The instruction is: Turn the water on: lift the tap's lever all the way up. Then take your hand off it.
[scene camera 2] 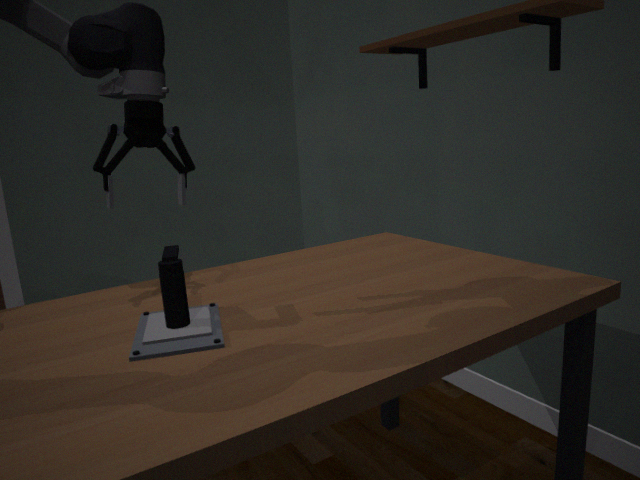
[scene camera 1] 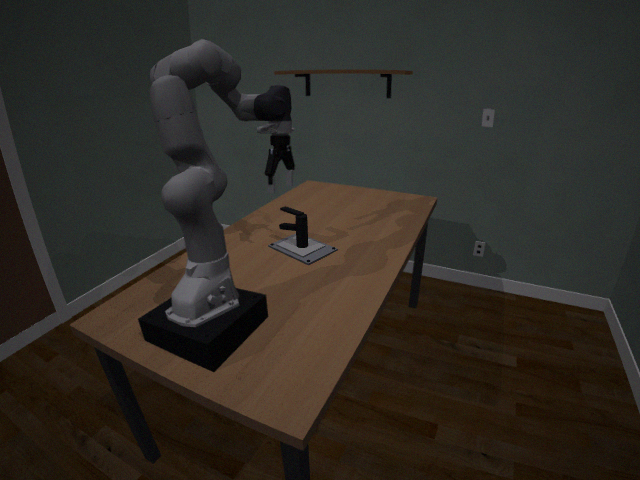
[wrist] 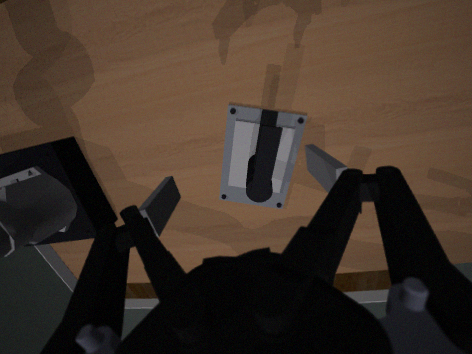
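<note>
The black tap (scene camera 1: 301, 232) (scene camera 2: 174, 297) stands upright on a grey mounting plate (scene camera 1: 320, 255) (scene camera 2: 175, 348) (wrist: 228, 150). Its flat lever (scene camera 1: 292, 210) (scene camera 2: 170, 253) (wrist: 268, 155) sits on top and slants a little upward from the body to its free end, above the short spout (scene camera 1: 286, 226). My gripper (scene camera 1: 281, 181) (scene camera 2: 145, 198) (wrist: 239, 172) is open and empty, pointing down. It hangs above the tap, clear of the lever. In the wrist view the lever lies between the spread fingers, farther down, and hides much of the tap body.
The tap's plate lies on a wooden table (scene camera 1: 330, 320) (scene camera 2: 361, 356) (wrist: 150, 100). The black block (scene camera 1: 237, 335) (wrist: 85, 180) under the arm's base stands at the table's near end in scene camera 1. A wooden shelf (scene camera 1: 343, 72) (scene camera 2: 480, 25) is fixed to the wall.
</note>
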